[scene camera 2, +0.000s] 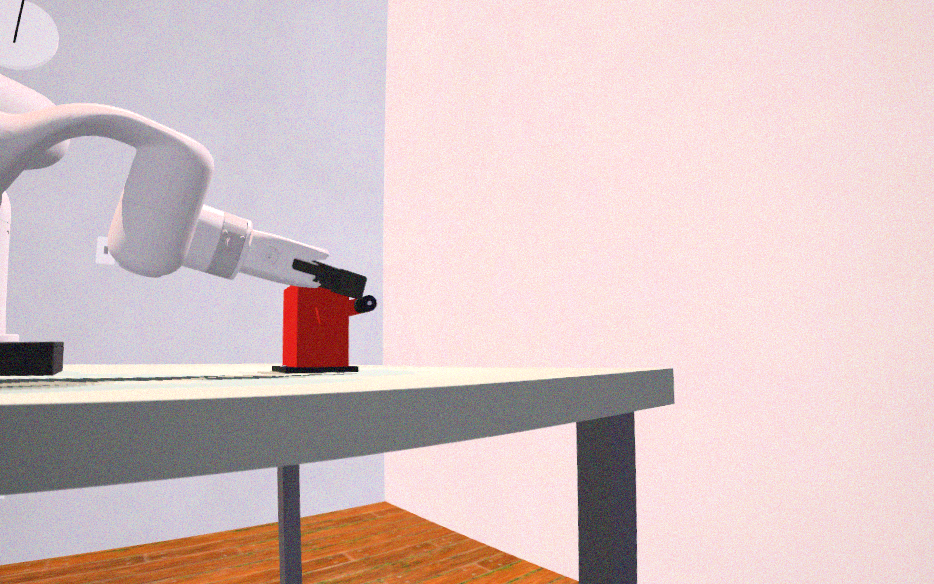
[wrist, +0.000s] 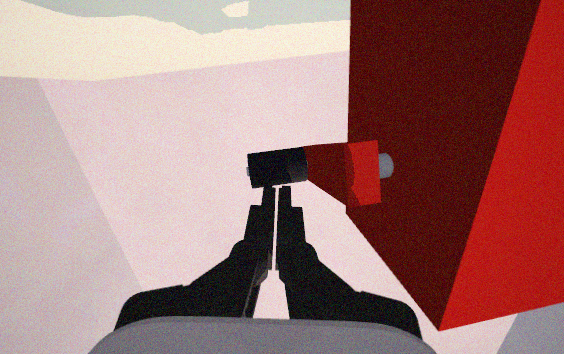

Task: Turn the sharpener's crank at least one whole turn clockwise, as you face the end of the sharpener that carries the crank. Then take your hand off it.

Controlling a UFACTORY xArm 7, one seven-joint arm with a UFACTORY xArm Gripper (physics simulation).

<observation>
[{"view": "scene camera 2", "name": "my gripper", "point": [362, 288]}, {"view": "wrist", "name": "my gripper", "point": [276, 202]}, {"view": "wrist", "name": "black knob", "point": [277, 167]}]
</observation>
